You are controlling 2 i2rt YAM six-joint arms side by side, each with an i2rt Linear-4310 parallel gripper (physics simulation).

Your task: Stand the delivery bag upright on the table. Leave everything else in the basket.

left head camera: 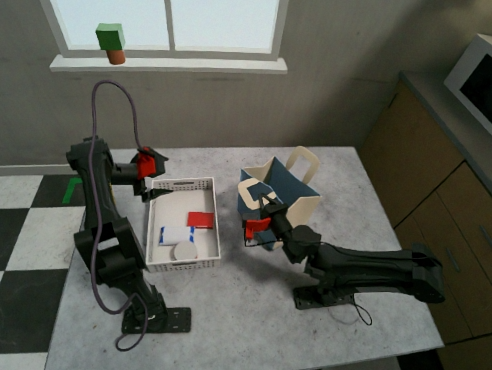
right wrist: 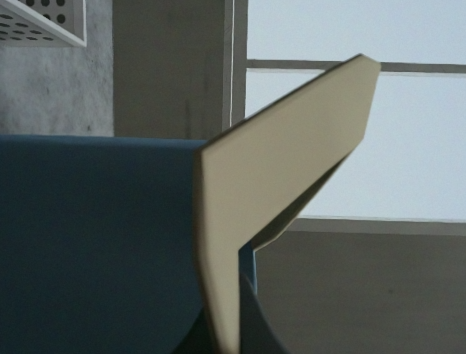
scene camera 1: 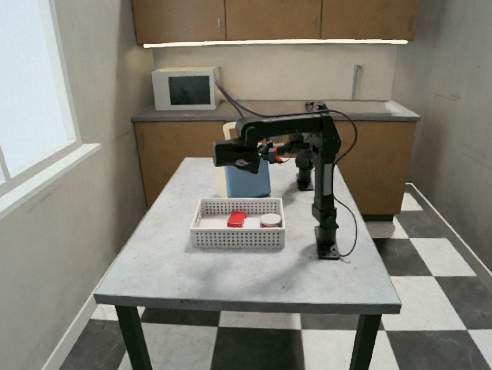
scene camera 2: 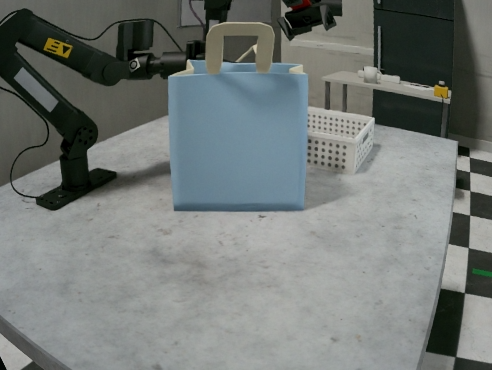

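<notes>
The blue delivery bag [left head camera: 290, 185] [scene camera 1: 247, 181] [scene camera 2: 237, 140] [right wrist: 100, 225] with cream sides and handles stands upright, its base on the table. My right gripper [left head camera: 263, 198] [scene camera 1: 261, 146] [right wrist: 233, 287] is shut on one cream handle at the bag's top. The white basket [left head camera: 200, 263] [scene camera 1: 237, 239] [scene camera 2: 356, 155] [right wrist: 80, 22] stands apart from the bag. It holds a red box [left head camera: 201, 220] [scene camera 1: 236, 219], a white and blue pack [left head camera: 177, 235] [scene camera 1: 251, 223] and a round white-lidded tin [left head camera: 185, 251] [scene camera 1: 271, 220]. My left gripper [left head camera: 169, 175] [scene camera 2: 308, 31] is open, above the basket's back left corner.
The grey table [left head camera: 240, 320] [scene camera 1: 250, 280] [scene camera 2: 250, 280] carries both arm bases. The left arm's base [left head camera: 177, 320] is at the front left in the head view, the right arm's base [left head camera: 305, 297] right of the middle. A counter with a microwave [scene camera 1: 187, 89] stands beyond the table.
</notes>
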